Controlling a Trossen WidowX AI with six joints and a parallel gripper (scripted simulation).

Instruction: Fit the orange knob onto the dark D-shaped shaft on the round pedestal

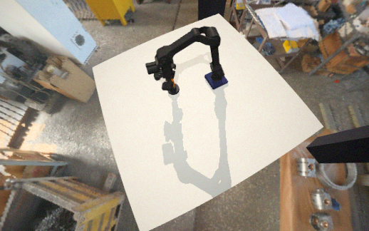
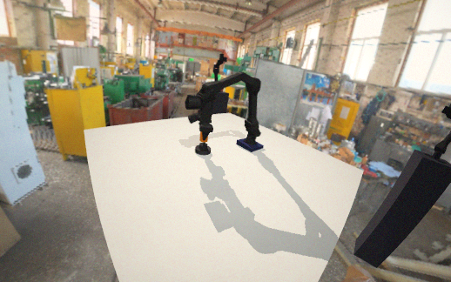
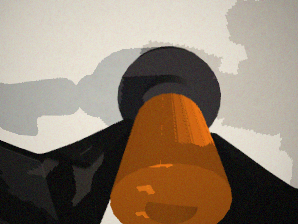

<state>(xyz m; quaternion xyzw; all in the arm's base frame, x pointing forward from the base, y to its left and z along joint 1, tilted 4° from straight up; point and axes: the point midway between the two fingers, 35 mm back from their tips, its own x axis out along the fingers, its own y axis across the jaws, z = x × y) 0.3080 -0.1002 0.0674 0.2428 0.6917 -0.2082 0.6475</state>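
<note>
Now: gripper tip 2 cm below the orange knob. Also, from my gripper tip: pedestal (4 cm below).
</note>
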